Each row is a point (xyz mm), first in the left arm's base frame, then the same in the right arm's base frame.
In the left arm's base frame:
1: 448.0 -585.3 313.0
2: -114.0 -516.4 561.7
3: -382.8 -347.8 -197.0
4: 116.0 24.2 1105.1
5: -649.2 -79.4 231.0
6: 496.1 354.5 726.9
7: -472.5 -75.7 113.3
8: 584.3 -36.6 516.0
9: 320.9 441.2 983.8
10: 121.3 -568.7 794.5
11: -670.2 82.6 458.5
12: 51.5 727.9 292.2
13: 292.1 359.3 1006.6
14: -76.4 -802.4 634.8
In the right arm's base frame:
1: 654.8 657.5 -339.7
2: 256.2 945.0 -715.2
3: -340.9 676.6 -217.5
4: 508.9 577.6 -1379.7
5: -475.0 723.7 -770.7
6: 573.4 3.6 -1128.7
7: -374.0 599.2 -631.4
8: 683.7 212.6 -742.3
9: 503.1 99.9 -1428.7
10: 570.2 957.0 -831.7
11: -449.3 677.0 -1045.6
12: -103.7 -242.5 -1044.5
13: 513.6 188.1 -1415.5
14: 408.2 1186.7 -631.1

